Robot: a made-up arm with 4 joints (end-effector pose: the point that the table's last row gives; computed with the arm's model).
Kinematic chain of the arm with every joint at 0, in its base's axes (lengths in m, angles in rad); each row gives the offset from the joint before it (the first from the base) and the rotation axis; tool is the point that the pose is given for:
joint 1: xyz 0 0 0.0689 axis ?
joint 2: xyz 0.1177 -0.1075 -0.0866 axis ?
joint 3: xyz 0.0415 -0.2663 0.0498 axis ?
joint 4: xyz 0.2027 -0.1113 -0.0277 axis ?
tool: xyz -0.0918 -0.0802 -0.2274
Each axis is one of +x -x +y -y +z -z.
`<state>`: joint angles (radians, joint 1 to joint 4).
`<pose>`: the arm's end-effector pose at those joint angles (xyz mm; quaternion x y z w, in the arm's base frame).
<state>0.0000 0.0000 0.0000 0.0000</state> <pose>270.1 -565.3 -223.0 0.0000 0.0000 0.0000 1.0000</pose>
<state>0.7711 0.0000 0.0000 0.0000</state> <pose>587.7 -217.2 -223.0 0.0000 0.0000 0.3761 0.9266</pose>
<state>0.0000 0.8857 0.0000 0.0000</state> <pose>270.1 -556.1 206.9 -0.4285 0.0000 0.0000 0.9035</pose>
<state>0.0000 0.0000 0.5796 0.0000</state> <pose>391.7 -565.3 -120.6 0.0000 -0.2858 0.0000 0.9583</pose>
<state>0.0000 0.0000 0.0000 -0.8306</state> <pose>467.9 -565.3 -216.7 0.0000 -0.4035 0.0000 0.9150</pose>
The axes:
joint 1: +z
joint 2: -x
joint 3: -y
joint 4: +y

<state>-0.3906 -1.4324 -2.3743 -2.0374</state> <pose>-123.8 139.8 -506.3 0.6595 -0.0015 -0.0363 0.7509</pose>
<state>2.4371 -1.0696 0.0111 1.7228</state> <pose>181.4 445.0 -348.5 0.4945 -0.5378 -0.6622 0.1666</pose>
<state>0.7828 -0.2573 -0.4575 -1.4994</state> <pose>681.1 -5.7 -384.3 0.2912 -0.4138 0.2691 0.8195</pose>
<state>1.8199 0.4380 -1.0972 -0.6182</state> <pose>620.4 199.8 -97.7 -0.3123 -0.0245 0.7170 0.6227</pose>
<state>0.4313 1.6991 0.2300 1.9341</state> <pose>77.6 189.5 412.0 -0.5894 0.3797 -0.4591 0.5457</pose>
